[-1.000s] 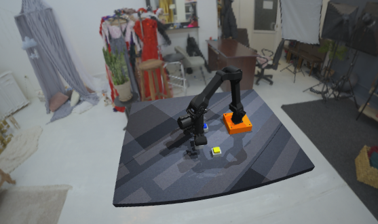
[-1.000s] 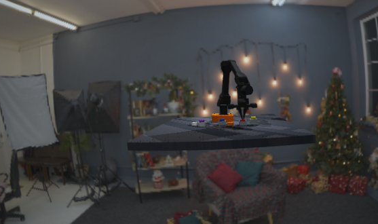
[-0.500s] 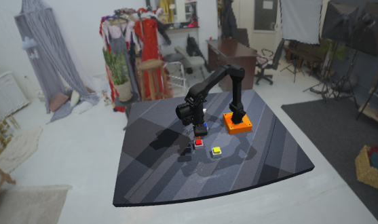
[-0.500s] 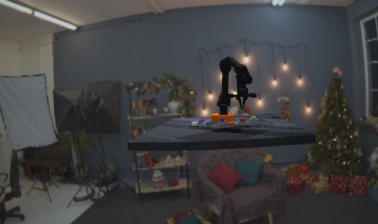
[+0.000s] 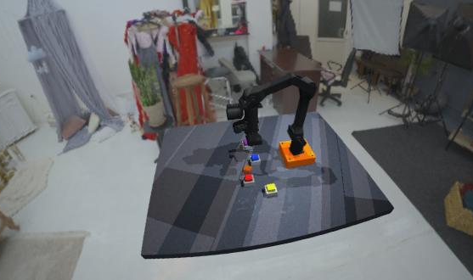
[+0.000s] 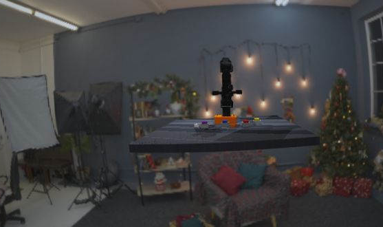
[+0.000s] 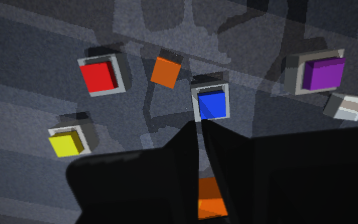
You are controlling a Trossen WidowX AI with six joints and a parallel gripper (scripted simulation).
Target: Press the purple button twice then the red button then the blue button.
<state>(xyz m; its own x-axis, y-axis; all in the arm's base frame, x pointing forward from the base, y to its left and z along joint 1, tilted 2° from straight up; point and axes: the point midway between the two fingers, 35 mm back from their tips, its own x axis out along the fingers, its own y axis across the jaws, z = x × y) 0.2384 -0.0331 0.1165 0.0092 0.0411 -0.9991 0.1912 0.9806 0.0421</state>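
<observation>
My gripper tip is now 100 mm above the blue button, 20 mm to the left of it and 20 mm past it. Also, from my gripper tip: orange block: 120 mm below, 30 mm ahead, 20 mm to the left; red button: 100 mm to the left, 100 mm below, 60 mm ahead; purple button: 150 mm to the right, 100 mm below, 30 mm behind.
</observation>
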